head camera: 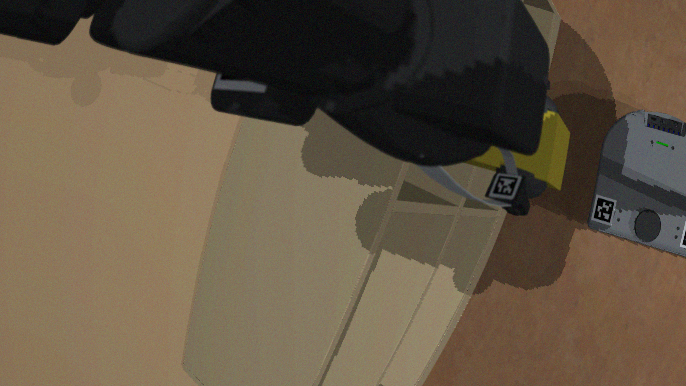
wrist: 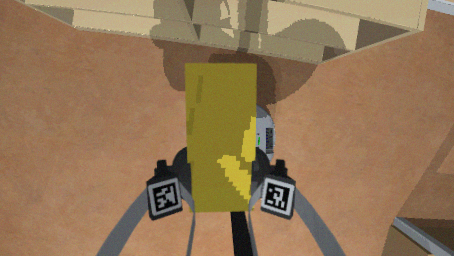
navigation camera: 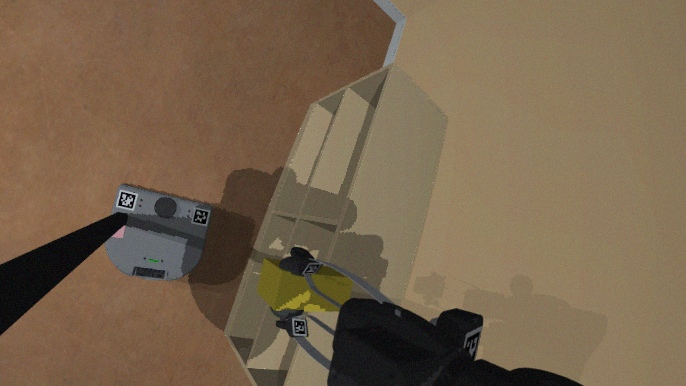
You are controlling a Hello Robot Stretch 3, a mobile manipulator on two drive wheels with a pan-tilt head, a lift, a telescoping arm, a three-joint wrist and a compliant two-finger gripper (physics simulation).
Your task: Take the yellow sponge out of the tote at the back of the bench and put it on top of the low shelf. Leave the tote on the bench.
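Seen in the pictures: gripper, fingertip midpoint: [wrist: 221, 164] [navigation camera: 285, 283]; robot's base at its link origin: [head camera: 646, 224] [navigation camera: 164, 206].
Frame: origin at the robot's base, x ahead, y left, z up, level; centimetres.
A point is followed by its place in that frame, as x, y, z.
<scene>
The yellow sponge [head camera: 556, 150] {-2.1, -11.1, 96.1} [navigation camera: 280, 287] {-1.7, -11.2, 97.5} [wrist: 220, 110] {-2.1, -18.1, 97.6} is a long block held between the two fingertips of my gripper [navigation camera: 294, 287] {-2.1, -13.4, 94.1} [wrist: 221, 164] {-2.1, -13.4, 94.1}. In the head camera, the dark wrist hides much of the gripper and part of the sponge. The low shelf [head camera: 280, 260] {22.8, -62.8, 61.1} [navigation camera: 395, 165] {31.4, -62.1, 61.0} [wrist: 115, 24] {45.7, -52.9, 7.9} is cream, with a flat top panel and open compartments on its front. In the navigation view the sponge overlaps these compartments; in the wrist view the shelf lies beyond the sponge's far end, with floor behind the sponge. The tote and the bench cannot be made out.
My grey base [head camera: 645, 170] {-11.8, -3.6, 16.0} [navigation camera: 160, 245] {-13.3, -1.3, 16.0} stands on the brown floor in front of the shelf. A tan wall [head camera: 100, 225] {24.8, -86.7, 89.2} [navigation camera: 550, 150] {42.5, -88.9, 102.9} rises behind the shelf. A grey baseboard [navigation camera: 395, 42] {138.8, -99.9, 6.3} runs from the shelf's far end. A grey-edged object [wrist: 422, 240] {-105.1, 52.8, 20.4} shows at the wrist view's lower right.
</scene>
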